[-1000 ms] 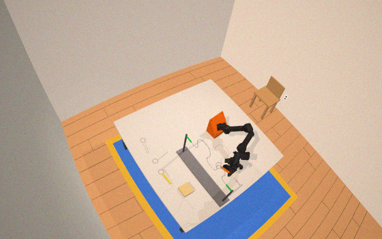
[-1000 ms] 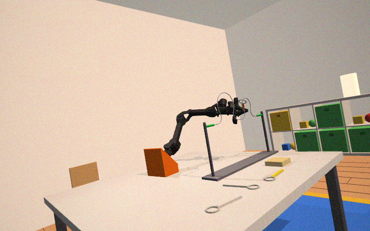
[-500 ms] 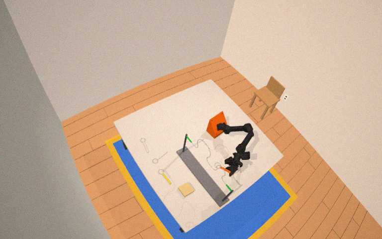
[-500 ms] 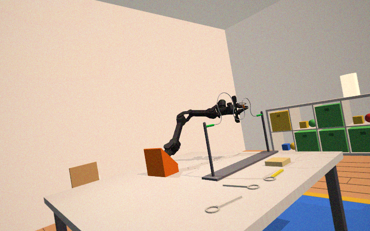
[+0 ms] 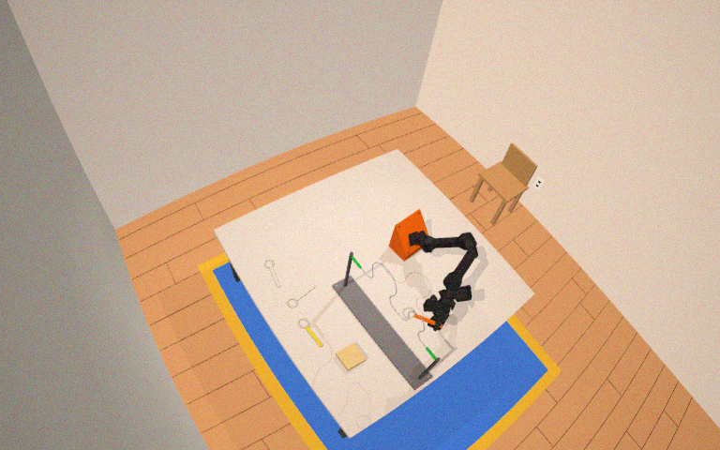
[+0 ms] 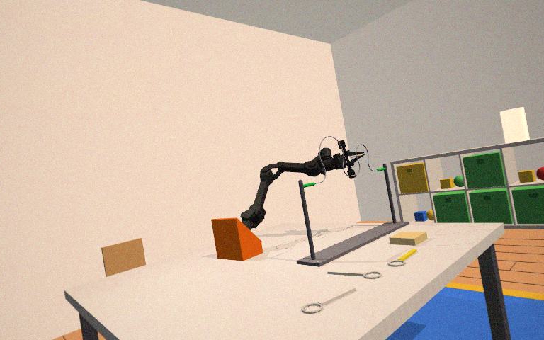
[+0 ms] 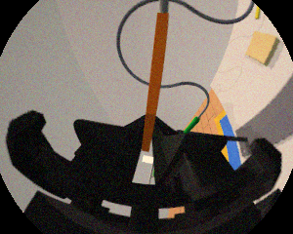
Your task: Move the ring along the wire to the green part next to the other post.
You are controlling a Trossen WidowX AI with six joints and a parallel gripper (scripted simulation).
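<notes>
The ring with orange handle is 80 mm to the right of my gripper tip, 20 mm ahead of it and 10 mm below it. Also, from my gripper tip: tan block 350 mm below, 240 mm ahead, 160 mm to the right; yellow-handled ring 370 mm to the right, 360 mm below, 340 mm ahead.
</notes>
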